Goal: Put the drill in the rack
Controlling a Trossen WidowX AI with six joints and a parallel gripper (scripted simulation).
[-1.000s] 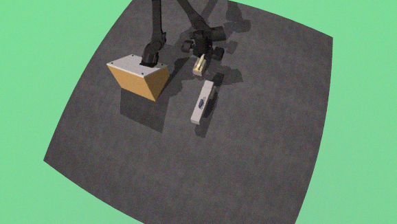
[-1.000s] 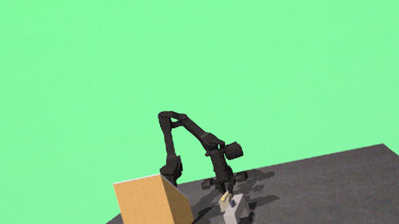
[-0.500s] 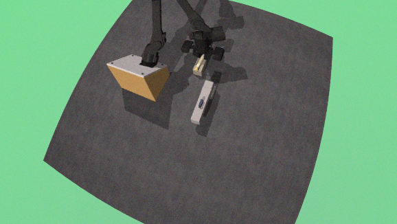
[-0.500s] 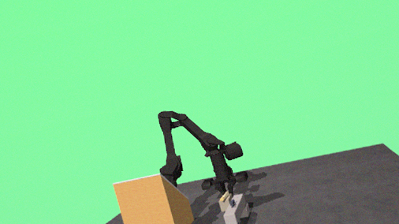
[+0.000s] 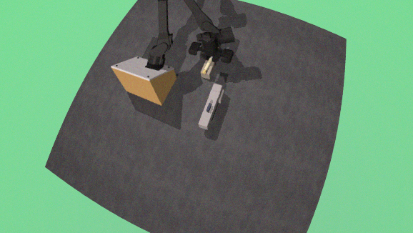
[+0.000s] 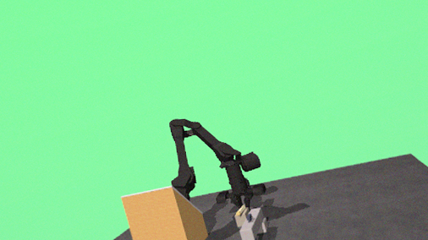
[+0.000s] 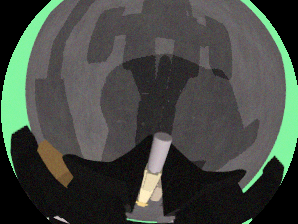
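The drill is 40 mm to the right of my gripper tip and 40 mm above it. Also, from my gripper tip: key (250 mm to the right, 70 mm ahead, 50 mm above); then grey housing block (220 mm to the right, 70 mm ahead, 40 mm above).
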